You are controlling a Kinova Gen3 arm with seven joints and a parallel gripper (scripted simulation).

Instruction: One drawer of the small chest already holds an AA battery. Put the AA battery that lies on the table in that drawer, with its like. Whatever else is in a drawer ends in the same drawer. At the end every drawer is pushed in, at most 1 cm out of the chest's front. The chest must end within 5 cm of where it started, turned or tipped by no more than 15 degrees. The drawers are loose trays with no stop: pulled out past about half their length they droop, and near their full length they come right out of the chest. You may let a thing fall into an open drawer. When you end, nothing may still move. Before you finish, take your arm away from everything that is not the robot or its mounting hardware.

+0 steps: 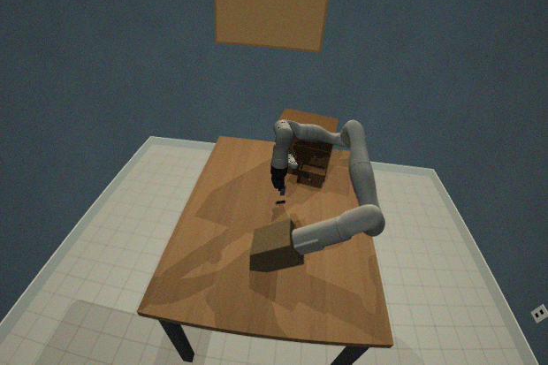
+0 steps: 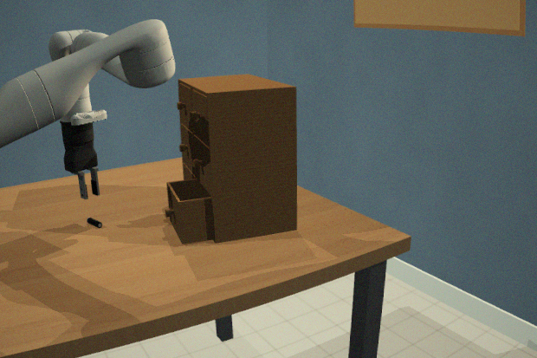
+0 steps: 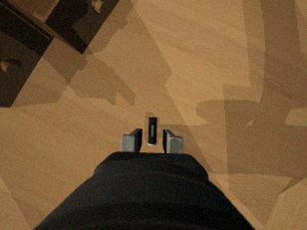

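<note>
Right now the black AA battery is 8 cm below my hand.
</note>
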